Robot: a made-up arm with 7 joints. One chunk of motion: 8 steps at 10 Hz.
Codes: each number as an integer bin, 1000 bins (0 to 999) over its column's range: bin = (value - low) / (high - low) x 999, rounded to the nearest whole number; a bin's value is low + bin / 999 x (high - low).
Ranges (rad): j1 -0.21..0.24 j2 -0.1..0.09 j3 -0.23..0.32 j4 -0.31..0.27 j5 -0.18..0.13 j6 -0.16..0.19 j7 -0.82..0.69
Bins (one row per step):
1: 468 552 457 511 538 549 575
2: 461 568 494 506 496 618 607
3: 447 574 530 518 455 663 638
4: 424 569 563 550 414 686 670
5: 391 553 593 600 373 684 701
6: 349 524 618 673 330 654 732
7: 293 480 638 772 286 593 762
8: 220 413 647 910 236 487 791
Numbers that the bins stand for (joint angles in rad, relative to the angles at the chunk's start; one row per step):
1: 0.0008 0.0050 0.0216 -0.0133 -0.0131 0.0323 0.0491
2: -0.0023 0.0080 0.0420 -0.0162 -0.0261 0.0565 0.0975
3: -0.0086 0.0092 0.0618 -0.0093 -0.0388 0.0723 0.1443
4: -0.0190 0.0082 0.0800 0.0093 -0.0515 0.0803 0.1927
5: -0.0339 0.0052 0.0965 0.0383 -0.0643 0.0796 0.2396
6: -0.0528 -0.0003 0.1102 0.0807 -0.0776 0.0691 0.2864
7: -0.0780 -0.0087 0.1213 0.1382 -0.0913 0.0478 0.3318
8: -0.1109 -0.0215 0.1262 0.2183 -0.1068 0.0106 0.3756

